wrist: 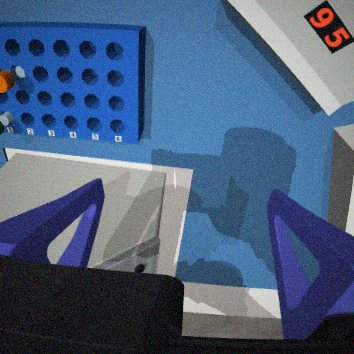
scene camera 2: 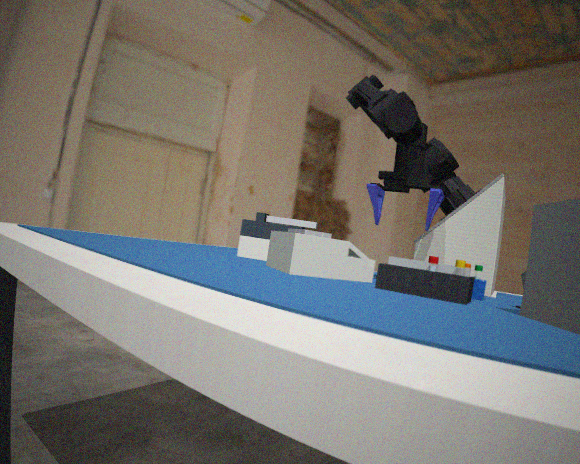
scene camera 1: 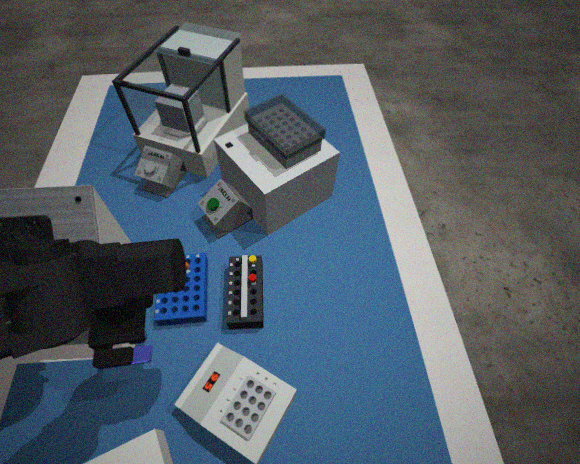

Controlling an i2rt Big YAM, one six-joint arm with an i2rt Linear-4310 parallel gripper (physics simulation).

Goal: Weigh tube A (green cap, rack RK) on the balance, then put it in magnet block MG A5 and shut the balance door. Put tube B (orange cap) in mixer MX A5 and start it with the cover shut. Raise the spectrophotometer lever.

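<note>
My gripper (scene camera 2: pixel 403 226) (wrist: pixel 185 192) is open and empty, high above the table, past the column-6 end of the blue rack (scene camera 1: pixel 202 313) (scene camera 2: pixel 480 290) (wrist: pixel 132 90). The orange-capped tube B (scene camera 1: pixel 187 265) (scene camera 2: pixel 468 266) (wrist: pixel 5 81) stands in that rack. The green-capped tube A (scene camera 2: pixel 479 268) (wrist: pixel 1 126) also stands there; the arm hides it in scene camera 1. The black magnet block (scene camera 1: pixel 232 322) (scene camera 2: pixel 425 285) holds red- and yellow-capped tubes. The balance (scene camera 1: pixel 187 148) stands at the back left. The mixer (scene camera 1: pixel 300 190) has a transparent cover over its block. I cannot identify the spectrophotometer lever.
A white block device with a red display (scene camera 1: pixel 270 425) (scene camera 2: pixel 320 255) (wrist: pixel 280 55) stands near the magnet block. A large grey sloped housing (scene camera 1: pixel 75 215) (scene camera 2: pixel 480 225) is beside the arm and rack. Two button panels (scene camera 1: pixel 162 175) (scene camera 1: pixel 227 207) stand before the balance and mixer.
</note>
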